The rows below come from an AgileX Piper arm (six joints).
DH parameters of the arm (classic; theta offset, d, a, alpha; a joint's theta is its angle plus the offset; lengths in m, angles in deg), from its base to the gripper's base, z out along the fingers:
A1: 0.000 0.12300 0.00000 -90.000
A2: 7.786 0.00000 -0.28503 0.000
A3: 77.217 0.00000 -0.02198 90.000
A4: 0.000 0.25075 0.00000 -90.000
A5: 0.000 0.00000 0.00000 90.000
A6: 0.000 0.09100 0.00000 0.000
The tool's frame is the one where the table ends.
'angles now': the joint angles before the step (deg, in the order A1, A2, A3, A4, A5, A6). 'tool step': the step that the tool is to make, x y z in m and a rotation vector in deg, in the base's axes. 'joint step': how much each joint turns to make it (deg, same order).
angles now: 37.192, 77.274, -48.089, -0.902, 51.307, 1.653
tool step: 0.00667, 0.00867, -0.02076, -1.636, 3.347, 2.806
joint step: 0.195, 4.909, 0.126, 1.657, -1.383, -3.437
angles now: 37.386, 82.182, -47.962, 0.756, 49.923, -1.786
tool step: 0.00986, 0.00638, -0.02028, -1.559, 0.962, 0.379
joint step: 0.000, 4.793, 0.000, -0.757, -3.082, 0.001
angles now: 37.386, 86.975, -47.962, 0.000, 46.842, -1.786
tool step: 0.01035, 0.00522, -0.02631, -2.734, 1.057, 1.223
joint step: 0.001, 5.874, -0.002, -1.960, -3.372, 0.001
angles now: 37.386, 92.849, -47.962, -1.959, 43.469, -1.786
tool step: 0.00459, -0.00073, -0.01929, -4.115, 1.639, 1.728
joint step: 0.000, 4.113, 0.001, -3.115, -0.297, 0.370
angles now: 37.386, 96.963, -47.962, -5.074, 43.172, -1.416
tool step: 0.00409, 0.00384, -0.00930, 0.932, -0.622, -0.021
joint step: -0.001, 1.987, 0.000, 0.247, -3.056, 0.032
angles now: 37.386, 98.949, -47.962, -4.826, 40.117, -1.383
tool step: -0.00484, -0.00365, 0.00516, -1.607, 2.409, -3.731
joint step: -0.001, -0.961, -0.244, 0.420, 4.282, 3.197
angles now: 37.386, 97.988, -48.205, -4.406, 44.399, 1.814
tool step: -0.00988, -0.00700, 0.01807, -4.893, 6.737, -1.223
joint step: 0.001, -2.110, -2.108, 1.055, 12.564, -0.112
